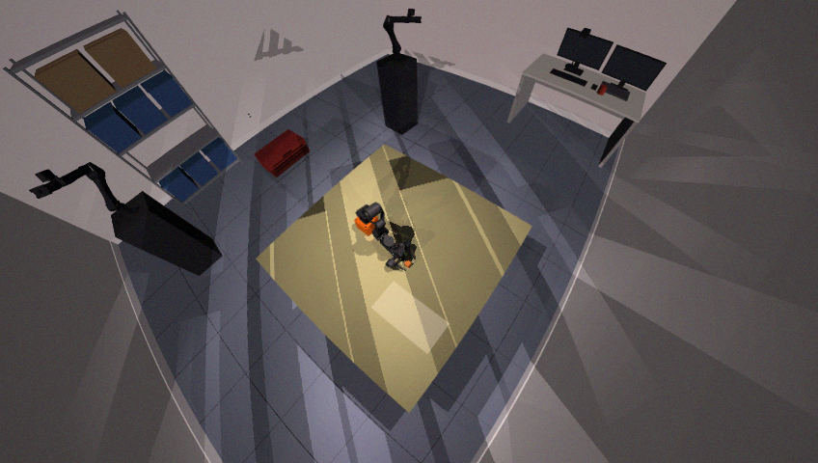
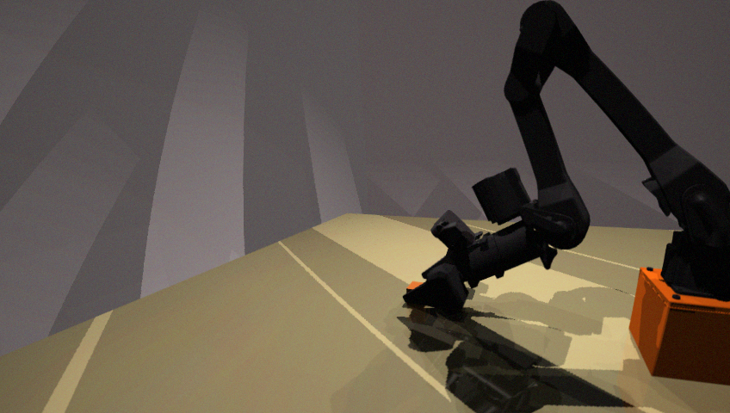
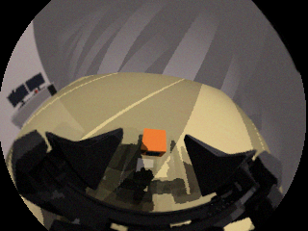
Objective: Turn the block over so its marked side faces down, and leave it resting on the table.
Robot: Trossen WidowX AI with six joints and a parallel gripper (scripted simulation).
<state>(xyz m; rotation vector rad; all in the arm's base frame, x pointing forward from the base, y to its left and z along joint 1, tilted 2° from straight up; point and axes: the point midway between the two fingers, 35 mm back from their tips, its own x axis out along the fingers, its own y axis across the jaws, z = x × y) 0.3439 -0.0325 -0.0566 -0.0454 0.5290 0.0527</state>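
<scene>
Now: the block 10 mm behind my gripper tip and 10 mm below it.
</scene>
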